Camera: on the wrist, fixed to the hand. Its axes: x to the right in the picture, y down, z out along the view.
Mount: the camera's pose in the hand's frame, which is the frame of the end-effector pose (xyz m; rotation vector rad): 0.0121 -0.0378 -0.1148 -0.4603 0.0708 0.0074
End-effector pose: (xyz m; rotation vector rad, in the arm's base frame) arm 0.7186 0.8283 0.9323 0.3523 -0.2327 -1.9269
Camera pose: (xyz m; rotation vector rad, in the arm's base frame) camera 0.7219 0.8316 0.8109 0.1107 0.2548 -1.8905
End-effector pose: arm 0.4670 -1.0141 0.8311 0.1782 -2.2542 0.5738
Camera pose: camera 0.5468 -0.9946 0.9206 -0.0813 -2.2524 0.0532
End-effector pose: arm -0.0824 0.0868 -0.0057 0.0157 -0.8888 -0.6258
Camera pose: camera -0.0122 0.0220 -0.0807 -0.3771 -0.6603 -0.8061
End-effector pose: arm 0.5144 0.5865 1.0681 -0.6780 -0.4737 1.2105
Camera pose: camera 0.6201 0.5652 1.0122 -1.1113 -0.7001 1.0873
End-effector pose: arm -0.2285 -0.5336 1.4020 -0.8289 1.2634 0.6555
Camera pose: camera -0.2585 -0.6502 1.3859 -1.2332 1.1948 0.9489
